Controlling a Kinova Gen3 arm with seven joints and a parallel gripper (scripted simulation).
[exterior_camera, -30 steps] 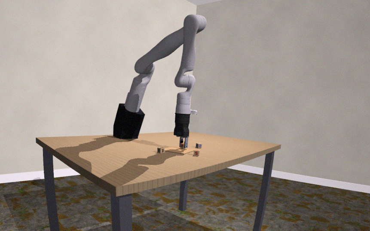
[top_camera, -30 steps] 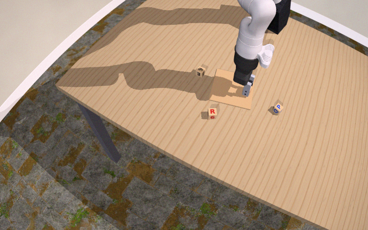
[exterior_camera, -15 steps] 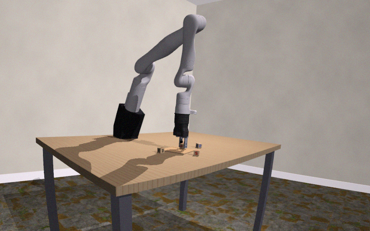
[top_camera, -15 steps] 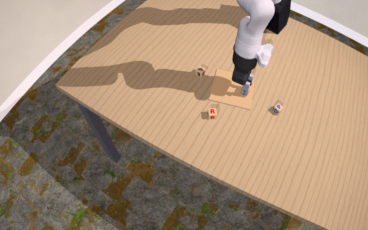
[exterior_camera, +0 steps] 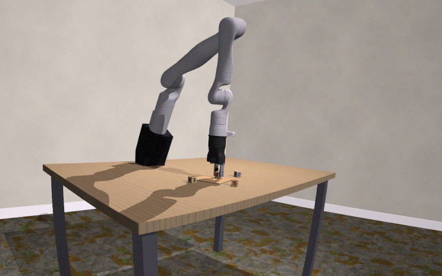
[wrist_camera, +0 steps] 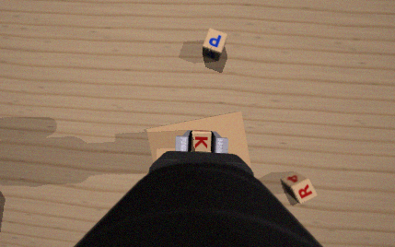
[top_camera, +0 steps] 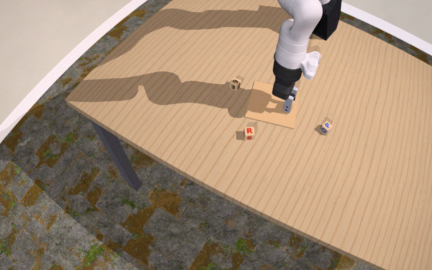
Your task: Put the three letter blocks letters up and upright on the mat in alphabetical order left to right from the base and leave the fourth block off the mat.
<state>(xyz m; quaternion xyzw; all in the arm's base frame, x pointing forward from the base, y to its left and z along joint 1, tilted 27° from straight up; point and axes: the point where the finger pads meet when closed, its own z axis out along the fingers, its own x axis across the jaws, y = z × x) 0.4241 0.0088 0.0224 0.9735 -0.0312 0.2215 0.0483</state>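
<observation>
The tan mat lies 4 cm to the right of my hand and 3 cm below it. The rest, counted from my hand: block: 17 cm to the right, 2 cm below, 1 cm behind.
</observation>
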